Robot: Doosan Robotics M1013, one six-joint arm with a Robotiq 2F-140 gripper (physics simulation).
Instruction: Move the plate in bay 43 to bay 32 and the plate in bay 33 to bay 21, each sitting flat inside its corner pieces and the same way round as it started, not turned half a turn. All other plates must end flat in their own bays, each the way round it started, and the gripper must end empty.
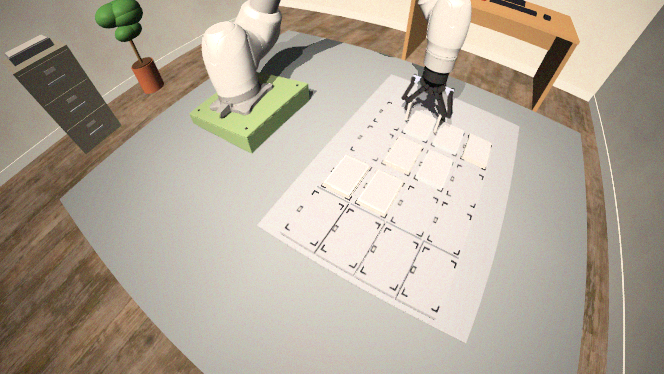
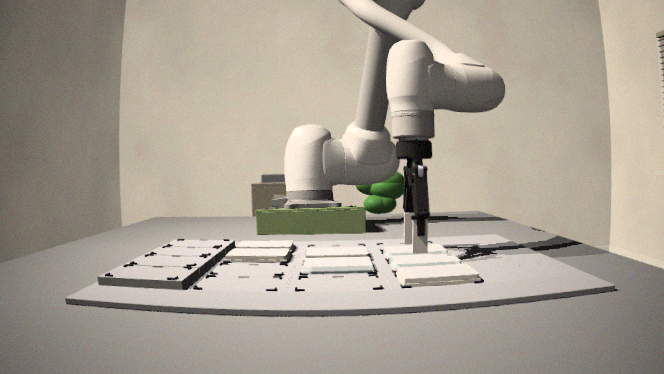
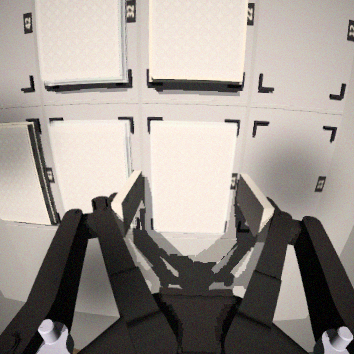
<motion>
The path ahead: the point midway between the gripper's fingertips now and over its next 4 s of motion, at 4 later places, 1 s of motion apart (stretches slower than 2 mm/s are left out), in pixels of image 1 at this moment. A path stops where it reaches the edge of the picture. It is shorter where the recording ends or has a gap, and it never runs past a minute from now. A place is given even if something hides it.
My gripper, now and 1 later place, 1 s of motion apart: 421, 123; 431, 92
</motion>
